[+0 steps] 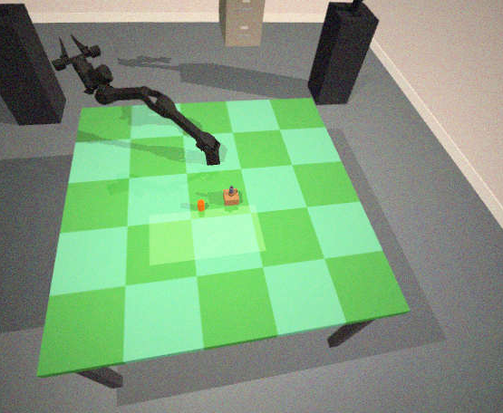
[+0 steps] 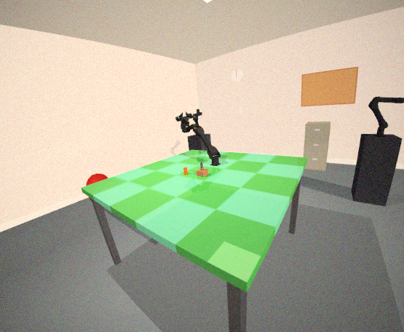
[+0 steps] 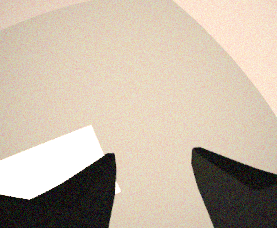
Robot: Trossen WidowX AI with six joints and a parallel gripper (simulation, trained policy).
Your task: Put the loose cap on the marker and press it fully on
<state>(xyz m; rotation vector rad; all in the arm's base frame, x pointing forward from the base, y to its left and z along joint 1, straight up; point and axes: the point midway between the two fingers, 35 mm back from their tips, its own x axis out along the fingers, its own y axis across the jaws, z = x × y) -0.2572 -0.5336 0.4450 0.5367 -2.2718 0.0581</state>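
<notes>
Now: gripper tip 560 mm short of the orange cap, 460 mm to the right of it and 450 mm above it. The rest, counted from my gripper tip: brown holder block: 530 mm ahead, 600 mm to the left, 450 mm below.
</notes>
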